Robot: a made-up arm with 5 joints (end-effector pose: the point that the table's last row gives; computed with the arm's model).
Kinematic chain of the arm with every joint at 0, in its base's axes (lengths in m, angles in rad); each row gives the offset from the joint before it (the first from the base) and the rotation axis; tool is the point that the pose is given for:
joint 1: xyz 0 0 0.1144 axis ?
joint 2: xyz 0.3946 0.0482 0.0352 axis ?
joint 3: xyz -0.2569 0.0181 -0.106 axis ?
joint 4: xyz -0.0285 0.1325 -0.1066 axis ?
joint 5: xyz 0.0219 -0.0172 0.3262 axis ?
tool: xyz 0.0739 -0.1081 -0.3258
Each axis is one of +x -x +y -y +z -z.
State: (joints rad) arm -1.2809 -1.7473 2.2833 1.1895 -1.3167
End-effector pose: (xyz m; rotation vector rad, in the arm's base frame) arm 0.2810 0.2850 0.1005 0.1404 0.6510 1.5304
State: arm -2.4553 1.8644 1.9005 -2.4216 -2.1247
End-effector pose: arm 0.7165 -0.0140 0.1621 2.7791 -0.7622 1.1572
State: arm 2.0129 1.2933 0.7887 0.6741 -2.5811
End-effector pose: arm 0.4818 0.0791 0.4382 -0.6015 -2.3741 0.7752
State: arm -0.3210 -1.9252 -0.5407 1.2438 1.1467
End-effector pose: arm 0.1692 0.3272 0.4796 -1.8683 -2.3871 -0.2437
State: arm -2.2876 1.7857 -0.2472 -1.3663 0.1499
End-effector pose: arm 0.5530 -0.2090 0.1856 0.0843 0.8883 -2.8094
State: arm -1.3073 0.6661 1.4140 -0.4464 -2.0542
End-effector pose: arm 0.4149 -0.2148 -0.1575 1.3181 -1.9871 -1.8628
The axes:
joint 1: +x
joint 2: -y
joint 3: -z
joint 4: +y
joint 5: +z

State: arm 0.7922 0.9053 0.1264 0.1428 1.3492
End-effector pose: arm 0.5014 0.2968 0.1226 0.2185 -1.0647 0.8104
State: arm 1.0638 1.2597 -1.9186 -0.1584 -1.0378
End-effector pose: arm 0.5304 0.2257 -0.0003 0.4567 -1.4607 0.1406
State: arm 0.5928 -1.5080 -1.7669 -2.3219 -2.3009
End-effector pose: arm 0.0786 -0.1598 0.5030 -1.4423 -2.0747 1.2798
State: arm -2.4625 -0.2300 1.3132 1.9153 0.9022
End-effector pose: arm 0.1435 -0.3034 0.2190 -0.5287 -0.0986 -0.9917
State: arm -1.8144 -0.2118 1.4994 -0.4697 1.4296
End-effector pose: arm 0.2877 -0.0876 0.1533 -2.2819 0.1027 -0.1693
